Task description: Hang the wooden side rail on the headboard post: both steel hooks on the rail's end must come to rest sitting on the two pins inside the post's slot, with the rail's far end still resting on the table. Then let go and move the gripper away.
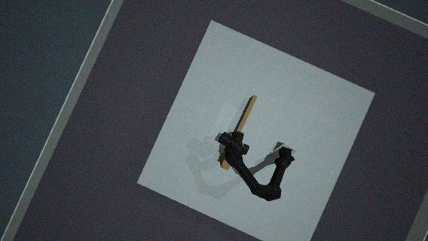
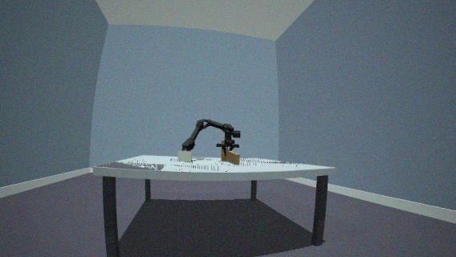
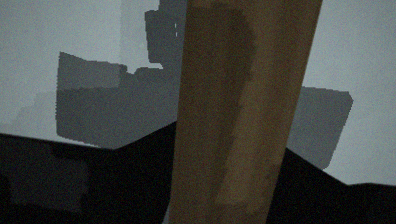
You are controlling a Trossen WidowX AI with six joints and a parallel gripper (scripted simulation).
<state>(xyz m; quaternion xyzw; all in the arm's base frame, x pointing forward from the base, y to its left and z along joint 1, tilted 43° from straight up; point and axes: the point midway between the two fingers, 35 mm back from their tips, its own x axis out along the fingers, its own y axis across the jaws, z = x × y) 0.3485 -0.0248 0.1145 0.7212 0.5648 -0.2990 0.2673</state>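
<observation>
Right now the headboard post is 120 mm to the left of my gripper tip, 40 mm above it and 20 mm ahead of it.
</observation>
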